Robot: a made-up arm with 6 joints.
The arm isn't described. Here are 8 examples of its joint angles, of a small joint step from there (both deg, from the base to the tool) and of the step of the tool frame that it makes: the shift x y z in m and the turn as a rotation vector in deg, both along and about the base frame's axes.
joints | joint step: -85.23 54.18 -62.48 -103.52 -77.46 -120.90 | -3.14 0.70 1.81 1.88 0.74 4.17
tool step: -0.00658 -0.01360 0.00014 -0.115 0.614 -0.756
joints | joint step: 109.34 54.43 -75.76 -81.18 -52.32 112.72 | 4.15 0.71 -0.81 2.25 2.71 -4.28
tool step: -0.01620 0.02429 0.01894 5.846 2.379 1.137
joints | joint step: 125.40 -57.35 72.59 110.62 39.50 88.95 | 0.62 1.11 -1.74 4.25 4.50 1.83
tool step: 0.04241 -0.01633 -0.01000 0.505 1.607 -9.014
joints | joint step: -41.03 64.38 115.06 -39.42 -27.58 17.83 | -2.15 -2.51 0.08 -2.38 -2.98 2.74
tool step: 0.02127 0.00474 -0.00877 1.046 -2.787 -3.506
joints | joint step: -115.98 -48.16 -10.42 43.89 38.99 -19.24 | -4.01 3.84 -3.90 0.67 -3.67 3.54
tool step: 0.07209 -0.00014 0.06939 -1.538 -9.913 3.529
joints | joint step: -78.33 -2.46 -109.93 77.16 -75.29 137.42 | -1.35 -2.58 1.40 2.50 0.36 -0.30
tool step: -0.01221 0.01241 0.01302 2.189 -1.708 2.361
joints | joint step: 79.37 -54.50 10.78 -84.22 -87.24 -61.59 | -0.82 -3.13 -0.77 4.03 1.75 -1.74
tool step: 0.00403 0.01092 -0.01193 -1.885 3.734 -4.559
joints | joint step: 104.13 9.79 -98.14 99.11 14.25 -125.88 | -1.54 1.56 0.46 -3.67 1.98 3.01
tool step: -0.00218 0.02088 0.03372 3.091 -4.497 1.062
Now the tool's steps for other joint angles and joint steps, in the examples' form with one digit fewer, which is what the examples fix.
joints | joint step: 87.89 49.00 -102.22 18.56 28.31 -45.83 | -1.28 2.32 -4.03 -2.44 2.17 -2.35
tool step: -0.0002 0.0018 0.0125 -0.62 2.07 1.61
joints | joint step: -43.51 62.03 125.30 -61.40 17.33 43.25 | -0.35 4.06 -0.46 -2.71 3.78 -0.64
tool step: 0.0142 0.0049 0.0336 1.52 3.89 0.95
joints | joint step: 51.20 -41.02 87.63 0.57 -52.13 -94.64 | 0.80 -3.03 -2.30 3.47 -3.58 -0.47
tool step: -0.0198 -0.0003 0.0404 -6.89 0.60 -5.21
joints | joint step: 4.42 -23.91 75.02 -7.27 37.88 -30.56 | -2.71 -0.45 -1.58 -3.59 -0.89 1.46
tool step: 0.0057 -0.0280 -0.0124 1.13 -2.03 2.56
